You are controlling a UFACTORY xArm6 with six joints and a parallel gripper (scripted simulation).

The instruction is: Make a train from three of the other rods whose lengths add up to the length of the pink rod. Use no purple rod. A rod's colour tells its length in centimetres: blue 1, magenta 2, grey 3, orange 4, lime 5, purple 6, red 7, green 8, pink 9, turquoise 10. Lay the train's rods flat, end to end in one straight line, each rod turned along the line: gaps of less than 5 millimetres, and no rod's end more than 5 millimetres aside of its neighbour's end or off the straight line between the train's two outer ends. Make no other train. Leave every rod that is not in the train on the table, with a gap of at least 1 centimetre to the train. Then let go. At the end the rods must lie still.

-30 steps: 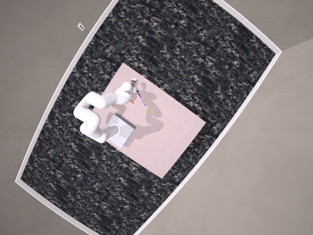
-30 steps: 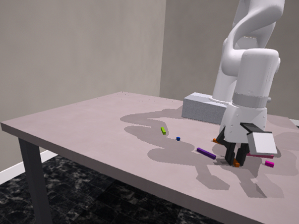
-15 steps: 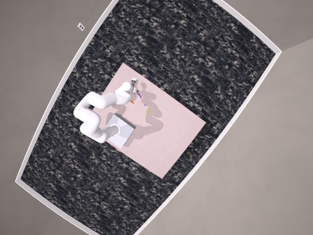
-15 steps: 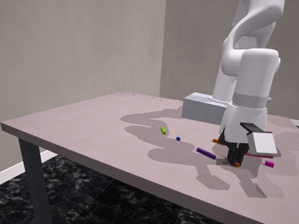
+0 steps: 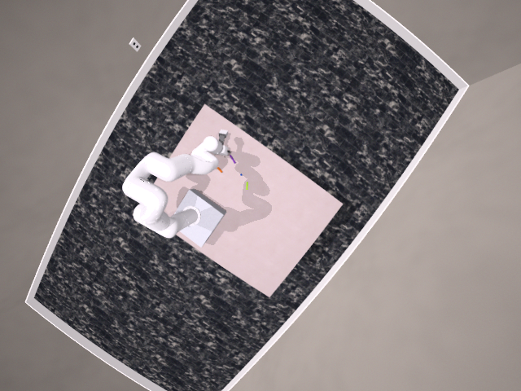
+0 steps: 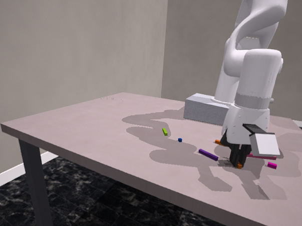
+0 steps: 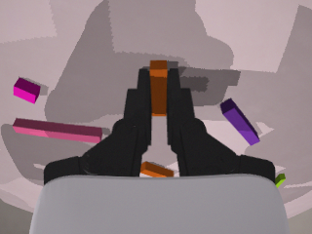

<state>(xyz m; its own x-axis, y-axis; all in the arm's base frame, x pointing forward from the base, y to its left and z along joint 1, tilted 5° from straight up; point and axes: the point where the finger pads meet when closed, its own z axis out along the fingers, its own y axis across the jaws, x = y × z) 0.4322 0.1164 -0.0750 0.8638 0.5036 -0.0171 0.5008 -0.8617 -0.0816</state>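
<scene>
Now: hand 19 cm to the left of the blue rod, 4 cm past it and 2 cm above it. From my hand the other things lie so: magenta rod: 9 cm to the left, 5 cm behind, 2 cm below; then purple rod: 8 cm to the right, 2 cm below; then pink rod: 9 cm behind, 6 cm to the left, 2 cm below.
</scene>
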